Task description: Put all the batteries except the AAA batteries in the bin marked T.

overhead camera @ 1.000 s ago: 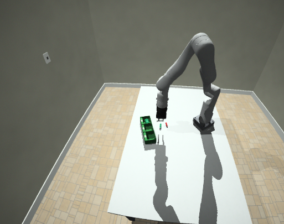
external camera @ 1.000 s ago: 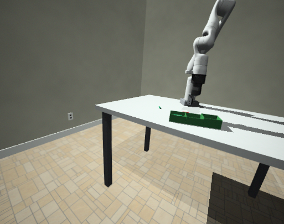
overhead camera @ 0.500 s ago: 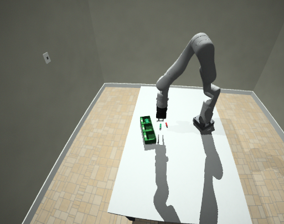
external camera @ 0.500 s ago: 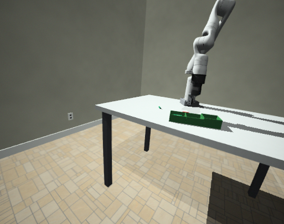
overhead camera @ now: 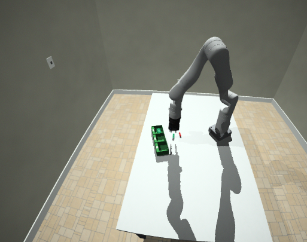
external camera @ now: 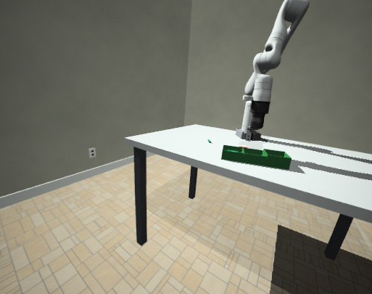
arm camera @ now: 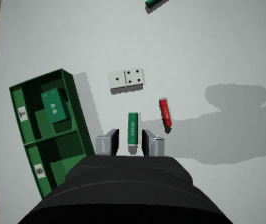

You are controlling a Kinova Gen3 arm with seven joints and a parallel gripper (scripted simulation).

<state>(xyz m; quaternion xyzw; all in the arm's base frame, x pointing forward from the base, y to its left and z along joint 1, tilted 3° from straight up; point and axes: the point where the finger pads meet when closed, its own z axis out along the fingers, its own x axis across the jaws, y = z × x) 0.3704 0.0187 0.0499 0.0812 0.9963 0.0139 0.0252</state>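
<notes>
Right now my hand is 60 mm past the red battery, 20 mm to the left of it and 70 mm above it. Round my hand: green block-shaped battery 110 mm ahead, 60 mm to the right, 60 mm below; then green bin tray 100 mm ahead, 30 mm to the left, 60 mm below; then white domino 10 mm behind, 80 mm to the right, 70 mm below.
</notes>
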